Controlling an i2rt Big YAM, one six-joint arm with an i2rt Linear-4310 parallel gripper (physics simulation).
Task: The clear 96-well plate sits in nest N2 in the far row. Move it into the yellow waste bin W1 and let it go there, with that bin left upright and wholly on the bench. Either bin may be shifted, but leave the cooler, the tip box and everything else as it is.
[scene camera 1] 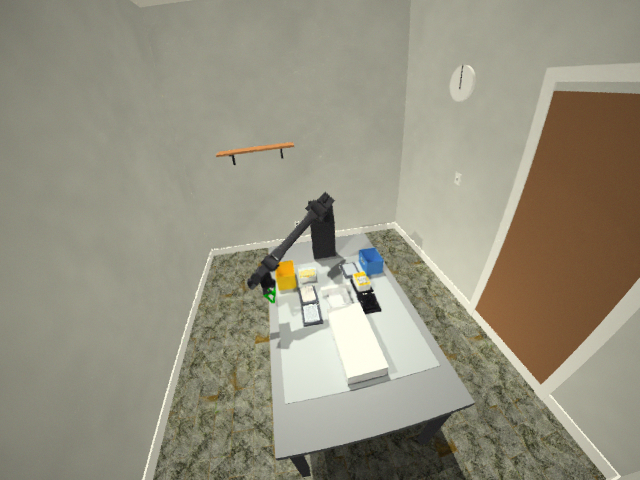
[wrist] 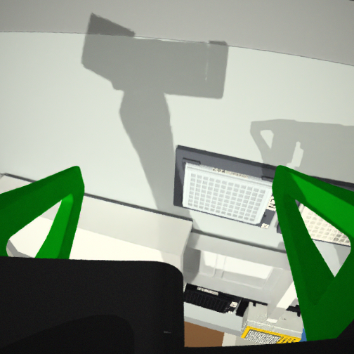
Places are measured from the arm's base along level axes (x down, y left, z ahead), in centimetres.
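Pixels of known places: gripper, fingertip midpoint: (scene camera 1: 273, 298).
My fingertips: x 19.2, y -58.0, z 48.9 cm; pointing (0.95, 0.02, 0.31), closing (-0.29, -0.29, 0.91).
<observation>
For each thing: its middle in the pictures, then the offset to it from my fingertips. "*": a spot on its surface instead.
- dark nest at the middle of its body: (scene camera 1: 311, 314) dx +20.5, dy +19.8, dz +4.7 cm
- yellow waste bin at the middle of its body: (scene camera 1: 285, 275) dx +15.4, dy +18.8, dz -33.5 cm
- pale tray at a spot on its surface: (scene camera 1: 337, 297) * dx +20.1, dy +41.1, dz +1.6 cm
- black rack at the middle of its body: (scene camera 1: 368, 301) dx +19.5, dy +55.8, dz +16.2 cm
- blue bin at the middle of its body: (scene camera 1: 370, 261) dx +15.4, dy +80.3, dz -12.6 cm
A pale, clear-looking 96-well plate (scene camera 1: 311, 313) (wrist: 225, 195) sits flat in a dark nest (scene camera 1: 312, 323) (wrist: 178, 177); the nest's label is too small to read surely. A second, cream-toned plate (scene camera 1: 308, 293) (wrist: 320, 225) sits in the neighbouring nest, partly behind a green finger in the wrist view. The yellow waste bin (scene camera 1: 285, 276) stands upright on the bench, toward the arm's base; it does not show in the wrist view. My gripper (scene camera 1: 270, 295) (wrist: 178, 176) is open and empty, raised above the bench's left edge, apart from the plates.
A long white box (scene camera 1: 356, 343) (wrist: 135, 220) lies beside the nests. A pale tray (scene camera 1: 337, 297), a yellow-topped box (scene camera 1: 307, 274), another yellow-topped box (scene camera 1: 361, 281), a black rack (scene camera 1: 369, 302) and a blue bin (scene camera 1: 371, 261) also stand on the bench.
</observation>
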